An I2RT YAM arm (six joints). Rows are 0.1 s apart.
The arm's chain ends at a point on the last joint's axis. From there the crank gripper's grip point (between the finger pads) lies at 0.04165 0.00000 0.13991 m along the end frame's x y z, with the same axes.
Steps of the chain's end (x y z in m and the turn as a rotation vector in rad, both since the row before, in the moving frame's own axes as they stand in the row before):
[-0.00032 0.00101 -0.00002 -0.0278 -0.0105 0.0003]
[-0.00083 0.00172 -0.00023 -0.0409 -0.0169 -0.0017]
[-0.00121 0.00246 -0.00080 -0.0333 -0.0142 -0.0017]
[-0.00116 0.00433 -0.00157 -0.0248 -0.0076 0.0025]
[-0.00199 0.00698 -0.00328 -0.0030 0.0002 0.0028]
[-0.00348 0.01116 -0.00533 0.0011 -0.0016 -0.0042]
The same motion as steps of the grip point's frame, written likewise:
[-0.00179 0.00492 0.00036 -0.0278 -0.0105 0.0003]
[-0.00319 0.00739 0.00034 -0.0409 -0.0169 -0.0017]
[-0.00320 0.00706 -0.00030 -0.0333 -0.0142 -0.0017]
[-0.00223 0.00791 -0.00130 -0.0248 -0.0076 0.0025]
[-0.00196 0.00752 -0.00329 -0.0030 0.0002 0.0028]
[-0.00370 0.01083 -0.00526 0.0011 -0.0016 -0.0042]

